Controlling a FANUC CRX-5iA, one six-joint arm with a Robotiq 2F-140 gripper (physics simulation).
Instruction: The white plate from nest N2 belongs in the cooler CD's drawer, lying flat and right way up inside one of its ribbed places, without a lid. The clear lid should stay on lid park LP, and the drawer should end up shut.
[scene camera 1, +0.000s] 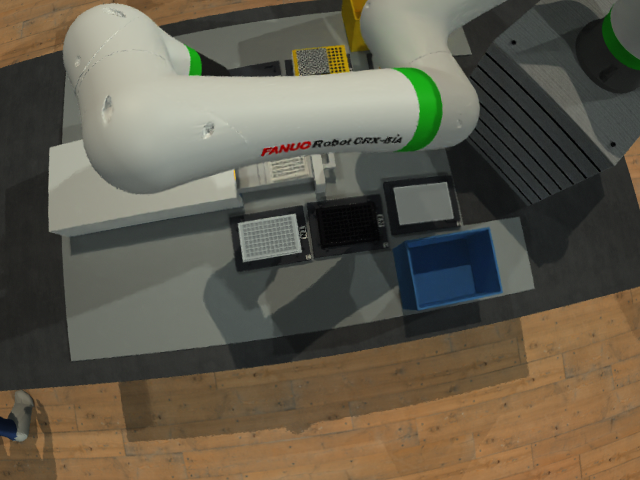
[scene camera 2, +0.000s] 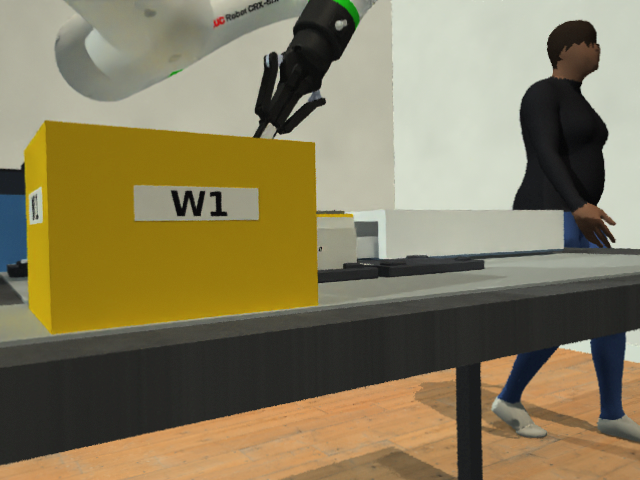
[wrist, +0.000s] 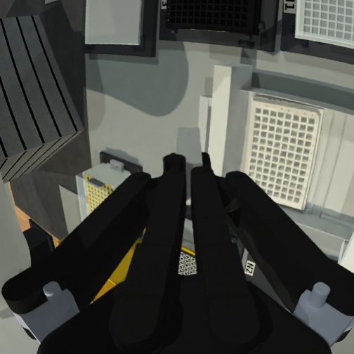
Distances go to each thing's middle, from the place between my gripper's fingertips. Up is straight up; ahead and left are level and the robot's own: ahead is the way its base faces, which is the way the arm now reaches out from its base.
Scene:
My gripper is now 40 mm short of the white plate (scene camera 1: 286, 169), 40 mm to the left of it and 140 mm above it. Round my hand: drawer (scene camera 1: 255, 177): 80 mm ahead, 40 mm to the right, 130 mm below; black plate (scene camera 1: 355, 223): 70 mm behind, 130 mm to the left, 150 mm below; tip box (scene camera 2: 336, 236): 60 mm behind, 240 mm to the right, 120 mm below.

